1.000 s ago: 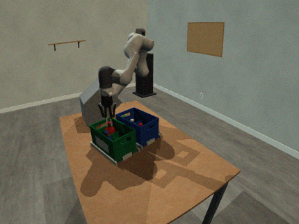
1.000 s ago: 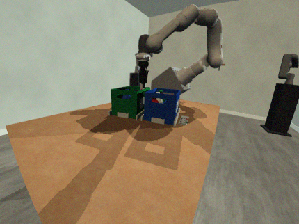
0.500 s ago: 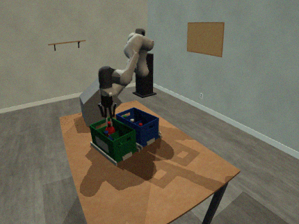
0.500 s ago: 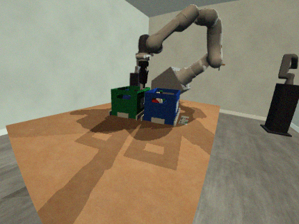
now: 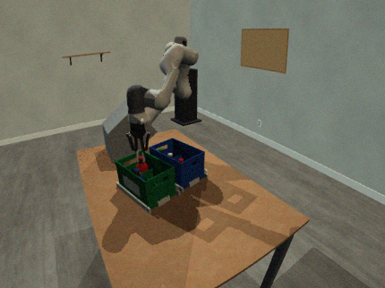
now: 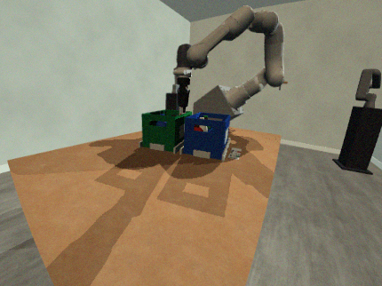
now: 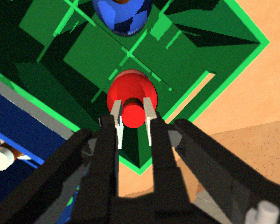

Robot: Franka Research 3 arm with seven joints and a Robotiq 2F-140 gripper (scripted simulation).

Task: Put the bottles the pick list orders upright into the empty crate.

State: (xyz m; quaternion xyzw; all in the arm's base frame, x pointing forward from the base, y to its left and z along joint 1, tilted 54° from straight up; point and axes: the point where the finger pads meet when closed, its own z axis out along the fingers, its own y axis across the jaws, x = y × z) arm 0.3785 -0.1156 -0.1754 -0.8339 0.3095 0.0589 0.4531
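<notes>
My hand is 90 mm short of the green crate, 30 mm to the left of it and 90 mm above it. From my hand the other things lie so: white bottle 60 mm ahead, 160 mm to the left, 80 mm below; then green bottle 20 mm behind, 140 mm to the left, 80 mm below; then blue-capped bottle 100 mm ahead, 70 mm to the right, 80 mm below.
</notes>
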